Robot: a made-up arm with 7 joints. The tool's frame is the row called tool.
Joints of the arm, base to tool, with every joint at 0 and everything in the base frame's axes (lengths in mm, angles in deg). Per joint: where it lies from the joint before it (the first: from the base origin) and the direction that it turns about. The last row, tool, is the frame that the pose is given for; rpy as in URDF.
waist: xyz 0 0 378 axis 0 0 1
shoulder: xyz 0 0 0 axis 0 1 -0.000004
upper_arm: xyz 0 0 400.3 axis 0 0 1
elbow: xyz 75.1 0 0 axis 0 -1 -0.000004
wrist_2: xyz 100.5 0 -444.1 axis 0 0.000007 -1
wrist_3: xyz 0 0 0 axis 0 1 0.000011
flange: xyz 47.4 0 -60.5 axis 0 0.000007 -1
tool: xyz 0 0 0 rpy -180 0 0
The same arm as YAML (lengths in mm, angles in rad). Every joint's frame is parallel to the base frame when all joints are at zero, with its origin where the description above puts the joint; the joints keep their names.
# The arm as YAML. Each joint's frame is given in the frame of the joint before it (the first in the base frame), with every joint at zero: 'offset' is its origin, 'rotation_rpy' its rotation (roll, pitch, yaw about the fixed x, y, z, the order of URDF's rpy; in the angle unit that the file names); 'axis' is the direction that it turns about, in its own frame. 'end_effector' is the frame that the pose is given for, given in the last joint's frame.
length_unit: mm
angle_unit: rad
chain:
  - id: waist
    offset: [0.0, 0.0, 378.0]
    rotation_rpy: [0.0, 0.0, 0.0]
    axis: [0.0, 0.0, 1.0]
  - id: shoulder
    offset: [0.0, 0.0, 0.0]
    rotation_rpy: [0.0, 0.0, 0.0]
    axis: [0.0, 1.0, 0.0]
  - id: upper_arm
    offset: [0.0, 0.0, 400.3]
    rotation_rpy: [0.0, 0.0, 0.0]
    axis: [0.0, 0.0, 1.0]
  - id: elbow
    offset: [75.1, 0.0, 0.0]
    rotation_rpy: [0.0, 0.0, 0.0]
    axis: [0.0, -1.0, 0.0]
  - id: wrist_2
    offset: [100.5, 0.0, -444.1]
    rotation_rpy: [0.0, 0.0, 0.0]
    axis: [0.0, 0.0, -1.0]
  - id: wrist_3
    offset: [0.0, 0.0, 0.0]
    rotation_rpy: [0.0, 0.0, 0.0]
    axis: [0.0, 1.0, 0.0]
  - id: flange
    offset: [47.4, 0.0, -60.5]
    rotation_rpy: [0.0, 0.0, 0.0]
    axis: [0.0, 0.0, -1.0]
end_effector:
  offset: [0.0, 0.0, 0.0]
  rotation_rpy: [3.1416, 0.0, 0.0]

